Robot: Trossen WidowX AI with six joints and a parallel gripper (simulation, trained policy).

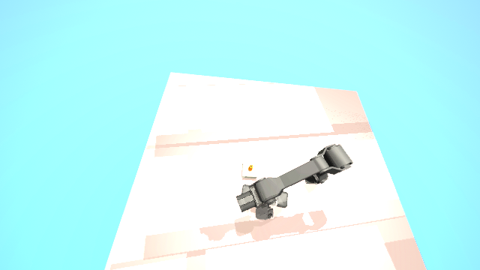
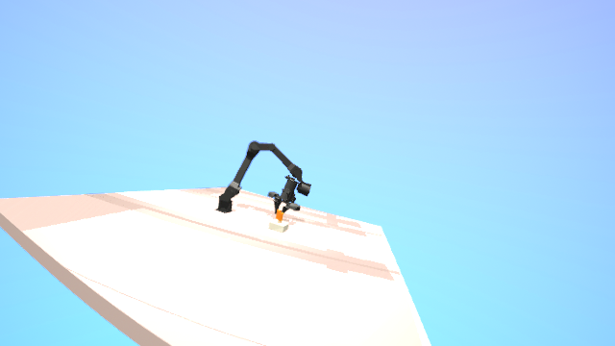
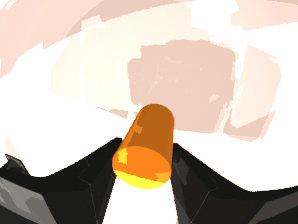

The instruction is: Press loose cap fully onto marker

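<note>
The holder block is 130 mm to the right of my gripper tip, 70 mm ahead of it and 10 mm below it. Round my gripper tip: orange cap 10 mm to the left.
</note>
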